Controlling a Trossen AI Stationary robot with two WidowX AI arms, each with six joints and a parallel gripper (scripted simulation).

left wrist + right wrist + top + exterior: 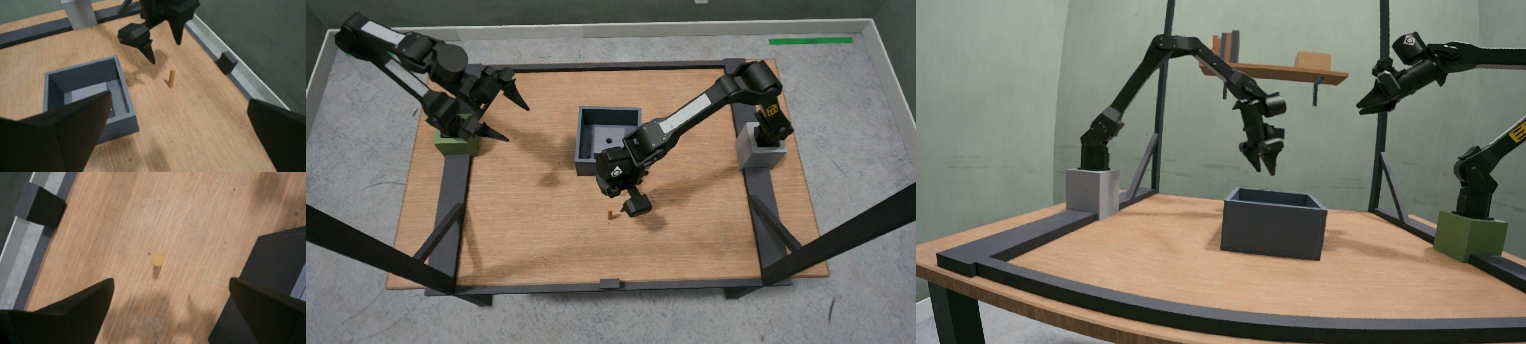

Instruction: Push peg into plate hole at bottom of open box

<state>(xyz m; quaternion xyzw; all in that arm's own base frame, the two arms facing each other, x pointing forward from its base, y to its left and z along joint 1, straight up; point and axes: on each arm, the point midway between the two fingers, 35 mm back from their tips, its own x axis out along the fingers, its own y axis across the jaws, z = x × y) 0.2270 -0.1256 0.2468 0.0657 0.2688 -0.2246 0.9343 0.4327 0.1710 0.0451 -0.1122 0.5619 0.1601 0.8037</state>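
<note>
Now: right hand 20 mm past the peg, 20 mm to the right of it and 120 mm above it. Round my right hand: grey plate 200 mm ahead, 30 mm to the left, 120 mm below; box 200 mm ahead, 30 mm to the left, 140 mm below.
</note>
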